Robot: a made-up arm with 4 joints.
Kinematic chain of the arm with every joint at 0, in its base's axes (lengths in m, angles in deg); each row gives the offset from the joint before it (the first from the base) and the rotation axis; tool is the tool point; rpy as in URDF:
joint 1: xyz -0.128 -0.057 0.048 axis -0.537 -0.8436 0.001
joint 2: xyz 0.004 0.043 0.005 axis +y
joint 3: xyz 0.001 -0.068 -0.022 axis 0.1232 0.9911 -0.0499
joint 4: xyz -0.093 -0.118 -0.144 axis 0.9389 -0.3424 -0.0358
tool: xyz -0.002 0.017 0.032 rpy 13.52 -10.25 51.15
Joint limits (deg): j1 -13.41..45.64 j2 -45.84..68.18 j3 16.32..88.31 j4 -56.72..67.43
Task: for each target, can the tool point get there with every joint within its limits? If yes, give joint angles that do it. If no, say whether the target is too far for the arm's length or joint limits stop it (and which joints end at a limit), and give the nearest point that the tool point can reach.
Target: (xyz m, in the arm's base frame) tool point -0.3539 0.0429 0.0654
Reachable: no: joint limits stop it (at a limit: joint 1, joint 4) | nearest point -0.3078 -0.1018 0.1115 | short by 0.159 m
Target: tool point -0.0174 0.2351 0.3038
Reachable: no: too far | nearest point -0.2037 -0.0975 0.2178 | short by 0.391 m
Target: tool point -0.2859 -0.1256 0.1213
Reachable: yes | joints 36.55 45.70 63.63 -18.48
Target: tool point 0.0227 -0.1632 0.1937
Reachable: no: joint limits stop it (at a limit: joint 1, joint 2, joint 3) | nearest point -0.0867 -0.1901 0.1754 | short by 0.114 m
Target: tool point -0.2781 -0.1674 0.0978
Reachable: yes | joints 9.23 32.48 48.52 2.81
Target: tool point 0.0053 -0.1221 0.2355
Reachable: no: joint limits stop it (at a limit: joint 1, joint 2, joint 3, joint 4) | nearest point -0.0970 -0.1655 0.2012 | short by 0.116 m
